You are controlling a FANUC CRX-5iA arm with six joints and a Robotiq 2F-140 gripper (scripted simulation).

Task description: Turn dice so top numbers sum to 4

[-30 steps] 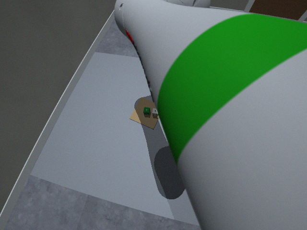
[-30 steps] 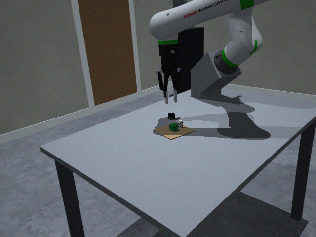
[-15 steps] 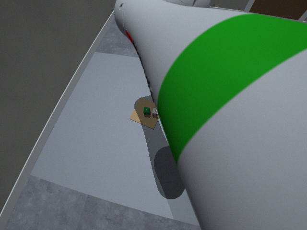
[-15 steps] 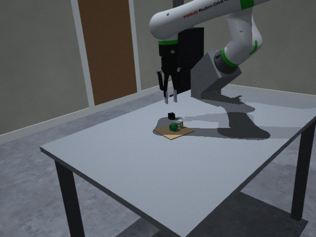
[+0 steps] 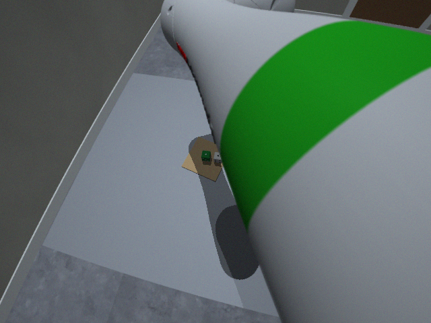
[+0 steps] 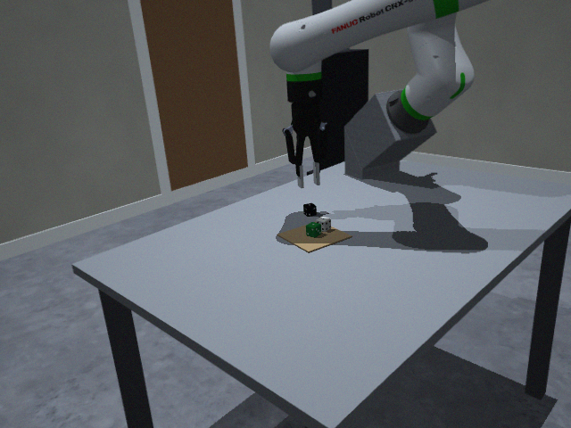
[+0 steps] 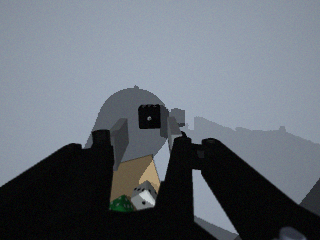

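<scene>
Right now my hand is 110 mm above the black die. Round my hand: tan mat (120 mm to the left, 120 mm below, 100 mm ahead); then white die (110 mm to the left, 100 mm below, 60 mm ahead); then green die (120 mm to the left, 100 mm below, 100 mm ahead).
</scene>
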